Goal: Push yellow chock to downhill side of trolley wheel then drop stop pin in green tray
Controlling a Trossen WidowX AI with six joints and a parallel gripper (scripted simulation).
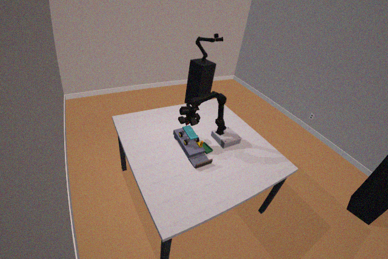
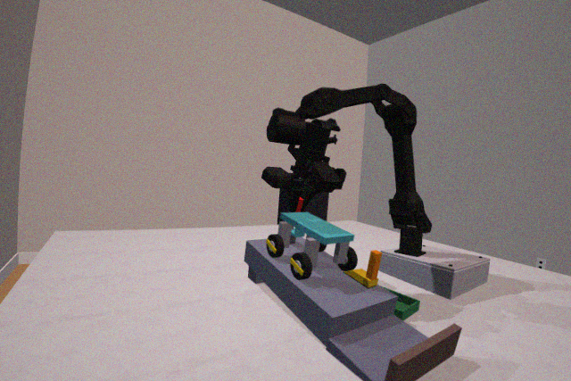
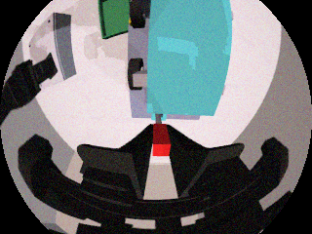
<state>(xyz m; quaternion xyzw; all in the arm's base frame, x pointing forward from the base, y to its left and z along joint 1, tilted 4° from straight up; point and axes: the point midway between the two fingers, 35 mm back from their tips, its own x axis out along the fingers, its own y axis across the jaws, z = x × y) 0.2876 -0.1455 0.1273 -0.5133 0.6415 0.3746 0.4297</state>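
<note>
Now: the green tray 6 cm behind my gripper tip, 20 cm to the left of it and 17 cm below it. Also, from my gripper tip: grey ramp (4 cm ahead, 9 cm to the left, 11 cm below); then trolley (4 cm ahead, 9 cm to the left, 5 cm below); then stop pin (right at my gripper tip).
</note>
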